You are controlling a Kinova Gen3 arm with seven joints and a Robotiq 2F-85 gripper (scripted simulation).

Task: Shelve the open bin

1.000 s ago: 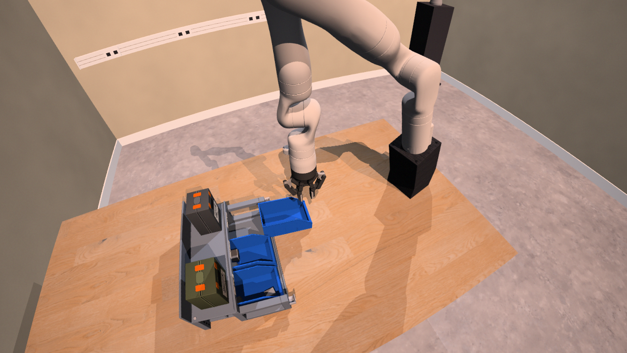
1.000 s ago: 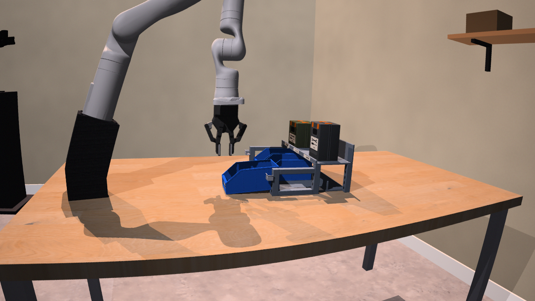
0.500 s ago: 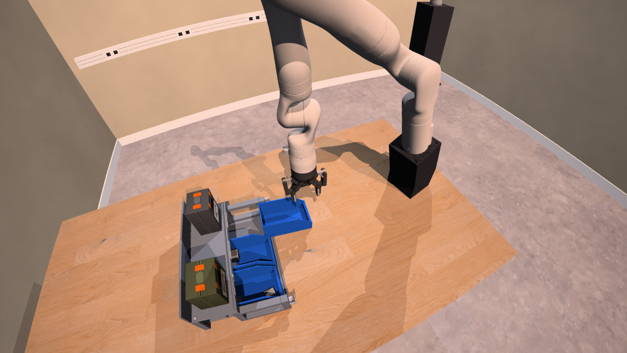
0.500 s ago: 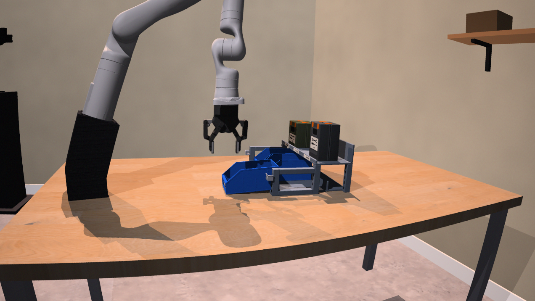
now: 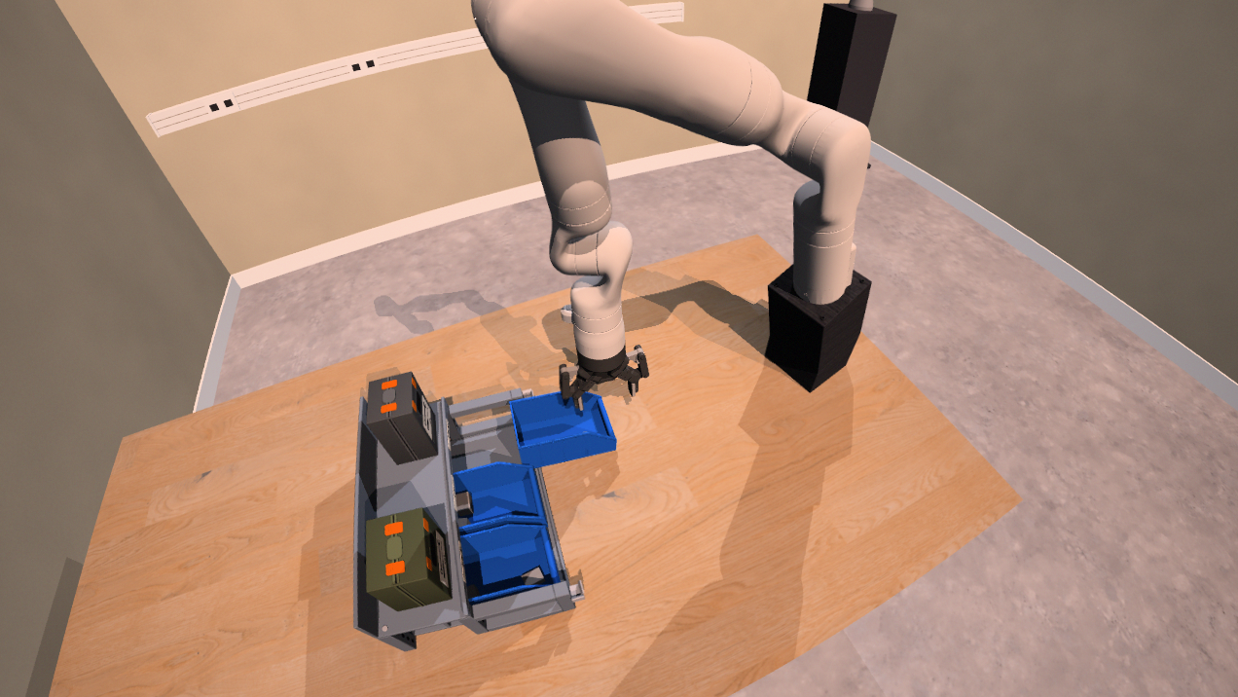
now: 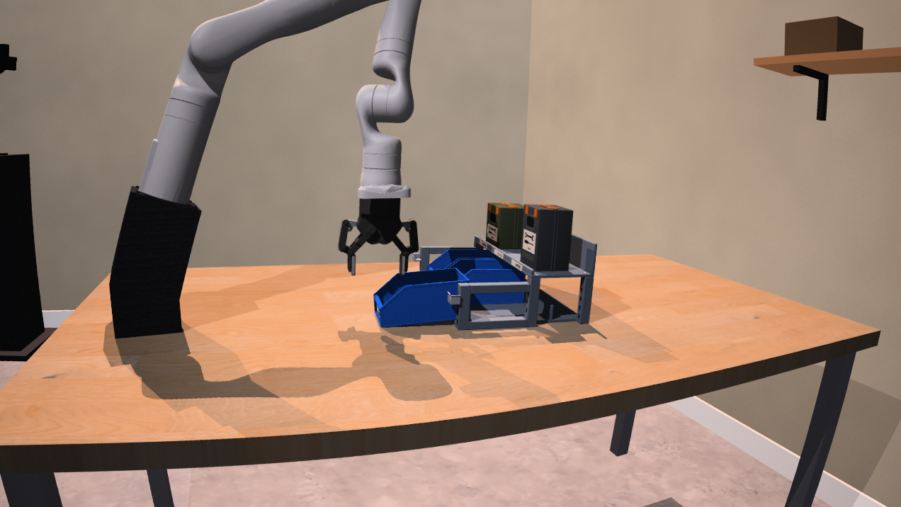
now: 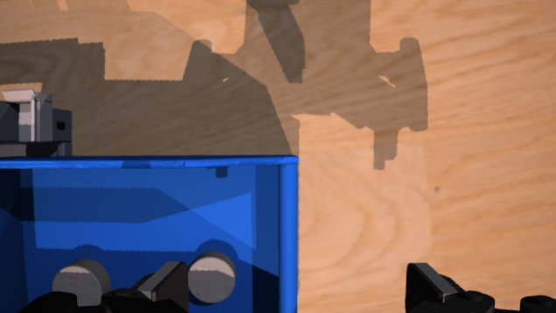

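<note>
Now: hand 5 cm short of the grey round part, 2 cm to the right of it and 8 cm above it. Round my hand: grey shelf (27 cm ahead, 11 cm to the left, 3 cm below); black case (33 cm ahead, 1 cm to the right, 7 cm above); green case (34 cm ahead, 22 cm to the left, 6 cm above).
</note>
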